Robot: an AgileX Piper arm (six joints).
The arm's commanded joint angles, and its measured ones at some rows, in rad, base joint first. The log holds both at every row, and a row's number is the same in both.
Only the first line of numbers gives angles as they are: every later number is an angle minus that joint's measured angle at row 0.
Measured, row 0: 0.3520, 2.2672, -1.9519, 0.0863, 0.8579, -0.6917
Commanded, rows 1 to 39: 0.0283, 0.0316, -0.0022, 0.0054, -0.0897, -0.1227; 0.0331, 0.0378, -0.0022, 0.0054, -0.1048, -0.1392; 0.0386, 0.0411, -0.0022, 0.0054, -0.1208, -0.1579; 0.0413, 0.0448, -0.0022, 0.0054, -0.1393, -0.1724; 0.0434, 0.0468, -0.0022, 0.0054, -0.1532, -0.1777; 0.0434, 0.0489, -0.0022, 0.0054, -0.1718, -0.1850; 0.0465, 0.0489, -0.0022, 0.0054, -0.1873, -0.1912; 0.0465, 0.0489, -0.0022, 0.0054, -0.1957, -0.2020; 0.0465, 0.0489, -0.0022, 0.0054, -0.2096, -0.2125; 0.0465, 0.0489, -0.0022, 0.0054, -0.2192, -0.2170; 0.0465, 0.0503, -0.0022, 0.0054, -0.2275, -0.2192; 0.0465, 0.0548, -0.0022, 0.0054, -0.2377, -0.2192; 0.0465, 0.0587, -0.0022, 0.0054, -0.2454, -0.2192; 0.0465, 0.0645, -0.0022, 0.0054, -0.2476, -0.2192; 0.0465, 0.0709, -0.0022, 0.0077, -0.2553, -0.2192; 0.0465, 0.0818, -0.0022, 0.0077, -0.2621, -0.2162; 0.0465, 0.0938, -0.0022, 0.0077, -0.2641, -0.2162; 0.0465, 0.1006, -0.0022, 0.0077, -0.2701, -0.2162; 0.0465, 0.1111, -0.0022, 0.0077, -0.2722, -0.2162; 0.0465, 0.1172, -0.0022, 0.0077, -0.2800, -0.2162; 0.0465, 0.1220, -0.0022, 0.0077, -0.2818, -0.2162; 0.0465, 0.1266, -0.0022, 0.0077, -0.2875, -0.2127; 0.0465, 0.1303, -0.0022, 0.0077, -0.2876, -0.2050; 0.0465, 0.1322, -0.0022, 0.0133, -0.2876, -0.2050; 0.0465, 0.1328, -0.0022, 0.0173, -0.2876, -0.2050; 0.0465, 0.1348, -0.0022, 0.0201, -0.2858, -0.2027; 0.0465, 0.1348, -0.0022, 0.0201, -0.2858, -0.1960; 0.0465, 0.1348, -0.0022, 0.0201, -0.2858, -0.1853; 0.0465, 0.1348, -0.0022, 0.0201, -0.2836, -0.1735; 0.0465, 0.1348, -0.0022, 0.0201, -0.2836, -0.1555; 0.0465, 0.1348, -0.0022, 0.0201, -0.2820, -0.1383; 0.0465, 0.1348, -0.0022, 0.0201, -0.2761, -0.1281; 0.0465, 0.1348, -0.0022, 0.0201, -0.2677, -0.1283; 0.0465, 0.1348, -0.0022, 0.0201, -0.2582, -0.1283; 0.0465, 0.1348, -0.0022, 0.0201, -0.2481, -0.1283; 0.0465, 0.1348, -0.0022, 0.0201, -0.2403, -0.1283; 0.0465, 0.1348, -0.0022, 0.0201, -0.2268, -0.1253; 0.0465, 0.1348, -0.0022, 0.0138, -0.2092, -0.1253; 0.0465, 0.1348, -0.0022, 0.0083, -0.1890, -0.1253
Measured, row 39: 0.0458, 0.1336, -0.0020, 0.0152, -0.2754, -0.1370
